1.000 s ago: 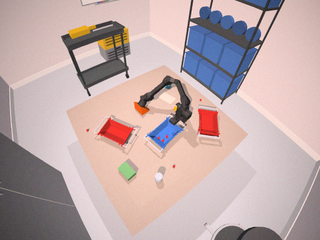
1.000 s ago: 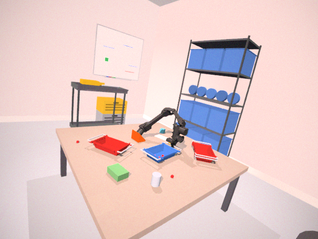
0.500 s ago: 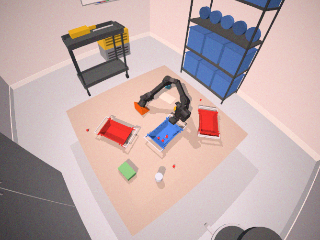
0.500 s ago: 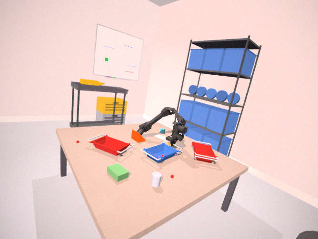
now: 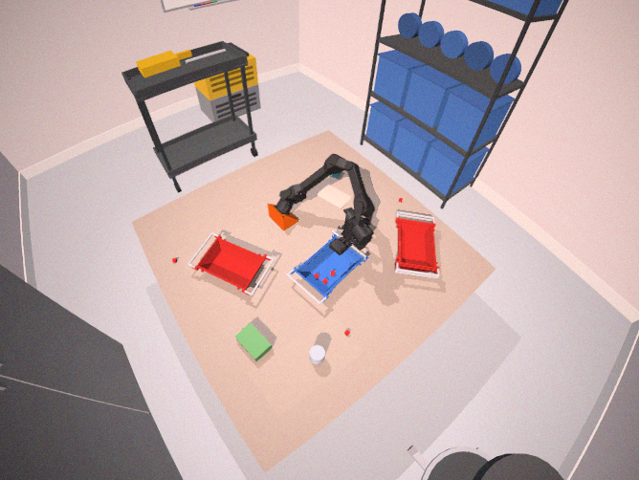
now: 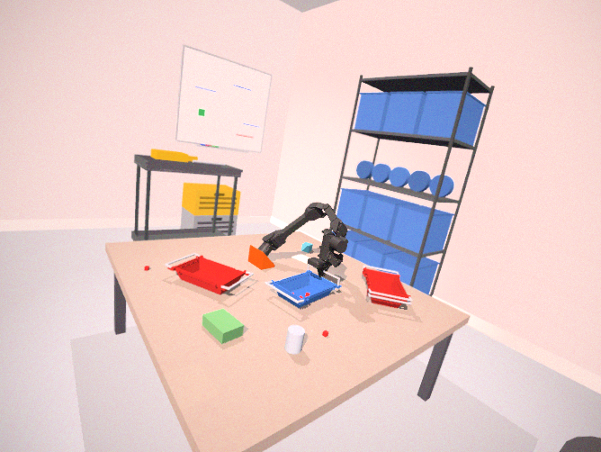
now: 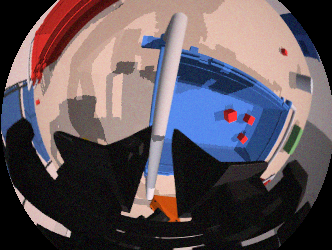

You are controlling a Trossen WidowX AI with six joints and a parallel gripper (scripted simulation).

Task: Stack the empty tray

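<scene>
Right now my gripper tip is 260 mm past the red tray, 430 mm to the left of it and 20 mm above it. Also, from my gripper tip: cream pad (310 mm behind, 200 mm to the left, 70 mm below); cyan cube (430 mm behind, 330 mm to the left, 50 mm below); yellow puck (140 mm behind, 170 mm to the left, 60 mm below).
</scene>
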